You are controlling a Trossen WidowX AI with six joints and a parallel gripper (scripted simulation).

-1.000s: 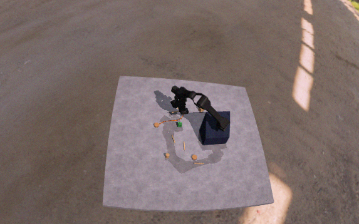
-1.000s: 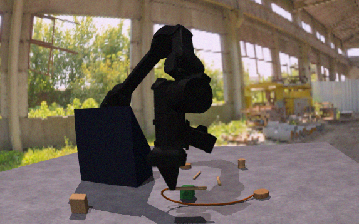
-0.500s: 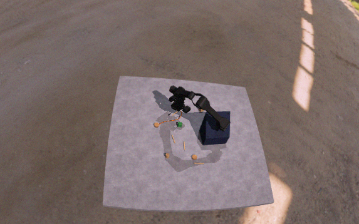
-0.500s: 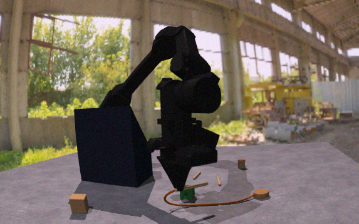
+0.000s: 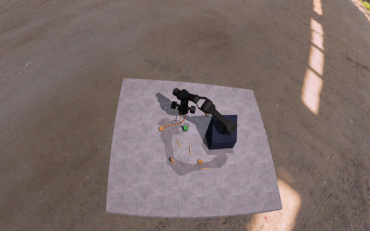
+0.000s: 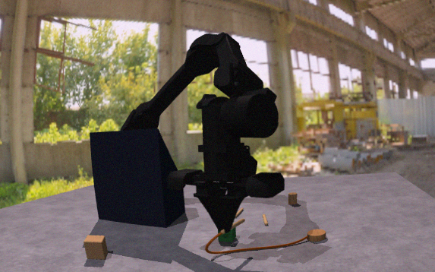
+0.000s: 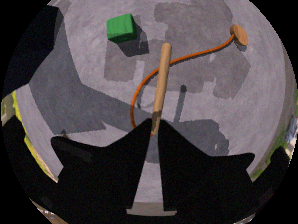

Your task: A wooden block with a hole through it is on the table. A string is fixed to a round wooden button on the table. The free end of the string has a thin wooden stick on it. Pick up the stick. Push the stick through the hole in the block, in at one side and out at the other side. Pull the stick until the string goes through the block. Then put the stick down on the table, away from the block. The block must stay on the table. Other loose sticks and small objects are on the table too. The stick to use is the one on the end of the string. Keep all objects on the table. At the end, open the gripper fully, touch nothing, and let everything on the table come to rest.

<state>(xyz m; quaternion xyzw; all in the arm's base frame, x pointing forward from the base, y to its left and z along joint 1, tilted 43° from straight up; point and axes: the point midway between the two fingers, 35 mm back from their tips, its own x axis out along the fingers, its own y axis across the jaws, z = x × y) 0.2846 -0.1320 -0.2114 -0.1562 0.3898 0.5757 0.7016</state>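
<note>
The green block lies 1 cm behind my gripper tip, 11 cm to the left of it and 4 cm below it. From my gripper tip the other things lie so: round wooden button: 17 cm ahead, 9 cm to the left, 5 cm below; short wooden cylinder: 14 cm ahead, 39 cm to the left, 4 cm below; wooden block: 24 cm behind, 4 cm to the right, 4 cm below.
</note>
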